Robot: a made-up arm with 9 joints.
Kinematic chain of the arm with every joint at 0, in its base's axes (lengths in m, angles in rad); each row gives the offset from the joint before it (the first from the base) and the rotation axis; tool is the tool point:
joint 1: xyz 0 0 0.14 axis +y
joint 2: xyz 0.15 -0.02 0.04 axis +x
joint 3: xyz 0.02 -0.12 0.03 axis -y
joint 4: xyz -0.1 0 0.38 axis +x
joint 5: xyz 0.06 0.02 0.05 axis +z
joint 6: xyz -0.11 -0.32 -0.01 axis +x
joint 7: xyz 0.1 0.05 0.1 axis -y
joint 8: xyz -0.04 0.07 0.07 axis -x
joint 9: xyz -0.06 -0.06 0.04 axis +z
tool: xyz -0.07 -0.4 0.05
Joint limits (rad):
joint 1: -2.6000..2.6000
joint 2: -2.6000..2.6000
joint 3: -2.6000..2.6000
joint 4: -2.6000..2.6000
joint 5: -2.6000..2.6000
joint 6: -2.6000..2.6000
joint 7: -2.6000..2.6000
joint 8: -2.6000..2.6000
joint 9: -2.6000..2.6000
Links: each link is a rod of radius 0.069 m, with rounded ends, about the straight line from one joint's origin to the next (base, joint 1, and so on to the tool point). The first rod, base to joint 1, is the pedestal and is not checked.
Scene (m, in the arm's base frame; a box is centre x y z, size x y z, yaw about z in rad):
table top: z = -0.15
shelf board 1: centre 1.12 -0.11 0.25 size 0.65 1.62 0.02 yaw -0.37
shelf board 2: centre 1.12 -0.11 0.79 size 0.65 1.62 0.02 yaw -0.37
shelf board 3: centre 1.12 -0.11 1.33 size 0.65 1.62 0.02 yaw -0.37
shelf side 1: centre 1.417 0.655 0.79 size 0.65 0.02 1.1 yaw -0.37
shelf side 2: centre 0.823 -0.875 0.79 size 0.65 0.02 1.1 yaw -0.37
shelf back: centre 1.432 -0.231 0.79 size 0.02 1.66 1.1 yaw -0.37
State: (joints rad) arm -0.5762 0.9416 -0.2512 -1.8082 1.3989 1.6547 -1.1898 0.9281 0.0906
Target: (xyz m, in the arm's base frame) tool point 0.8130 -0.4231 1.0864
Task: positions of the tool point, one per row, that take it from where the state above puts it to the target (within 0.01 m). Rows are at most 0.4 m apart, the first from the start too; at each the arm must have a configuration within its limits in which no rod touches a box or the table.
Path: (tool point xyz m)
1: 0.5856 -0.0313 0.4697
2: 0.6292 -0.1488 0.7714
3: 0.4817 -0.2946 1.0864
4: 0.6477 -0.3543 1.1115
5: 0.8130 -0.4231 1.0864

